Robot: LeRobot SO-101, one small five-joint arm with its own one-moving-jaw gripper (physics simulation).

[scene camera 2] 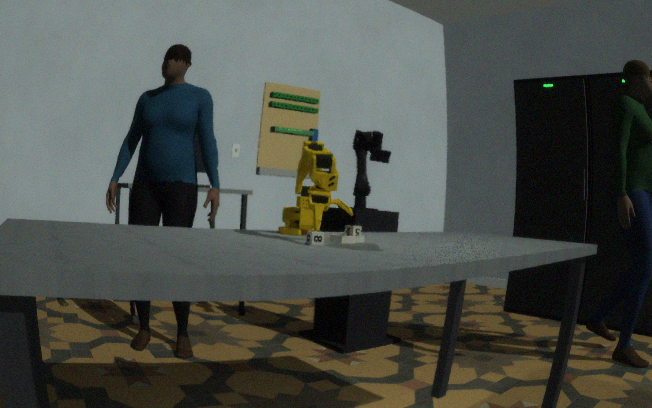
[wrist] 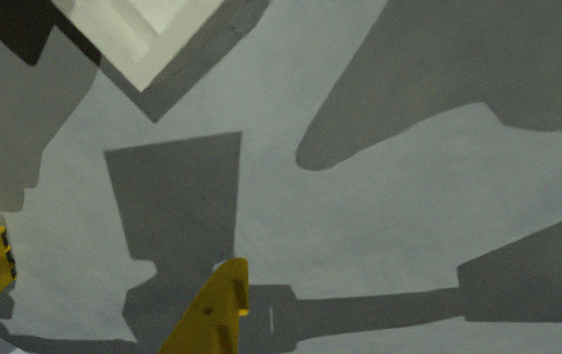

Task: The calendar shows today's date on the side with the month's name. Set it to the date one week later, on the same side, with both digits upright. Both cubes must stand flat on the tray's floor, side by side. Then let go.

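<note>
A white cube (scene camera 2: 315,238) stands on the table left of the tray, with an 8 turned sideways on the face towards the camera. The pale tray (scene camera 2: 353,240) (wrist: 140,75) is beside it; one corner shows at the top left in the wrist view. A second white cube (scene camera 2: 353,231) is at the tray, with a 5 on one face and a small, unclear digit on another. My yellow gripper (scene camera 2: 335,222) (wrist: 237,280) is open and empty, low over the table behind the cubes. In the wrist view one notched jaw shows and neither cube shows.
The grey table (scene camera 2: 200,255) carries my arm's base (scene camera 2: 292,225). A black arm (scene camera 2: 361,175) stands behind the table. A person in blue (scene camera 2: 172,135) stands behind at the left, and one in green (scene camera 2: 637,145) at the right. Shadows cross the table in the wrist view.
</note>
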